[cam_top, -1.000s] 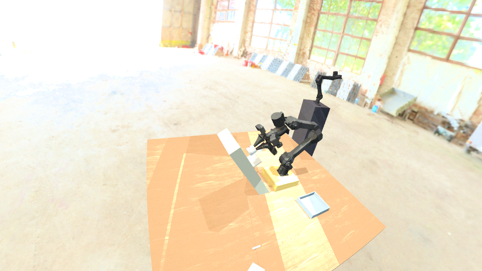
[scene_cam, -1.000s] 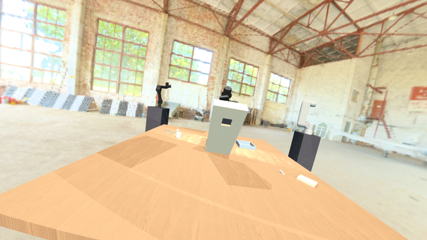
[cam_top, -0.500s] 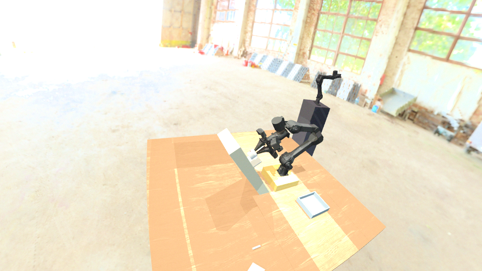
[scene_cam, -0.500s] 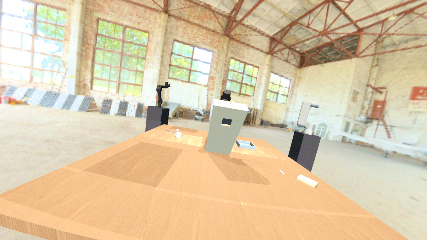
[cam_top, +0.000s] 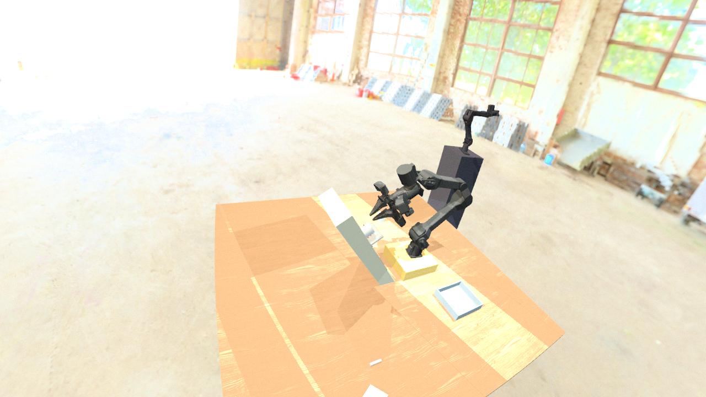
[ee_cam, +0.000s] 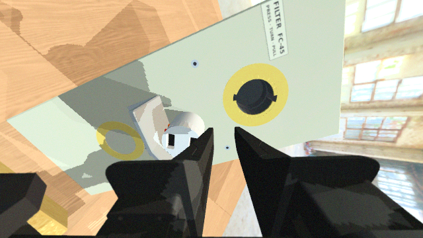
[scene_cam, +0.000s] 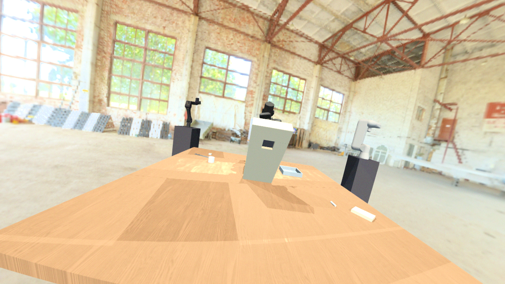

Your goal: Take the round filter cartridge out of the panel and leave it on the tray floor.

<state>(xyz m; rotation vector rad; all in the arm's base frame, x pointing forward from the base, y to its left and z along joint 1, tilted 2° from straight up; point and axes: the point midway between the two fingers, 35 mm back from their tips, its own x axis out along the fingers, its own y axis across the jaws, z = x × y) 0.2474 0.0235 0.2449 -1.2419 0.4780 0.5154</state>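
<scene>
Right now the white round filter cartridge is 60 mm below my gripper tip and 10 mm to the right of it. Also, from my gripper tip: pale block (530 mm to the left, 280 mm below, 130 mm ahead); small white stick (410 mm to the left, 280 mm below, 70 mm ahead); tray (370 mm behind, 280 mm below, 240 mm to the left).
</scene>
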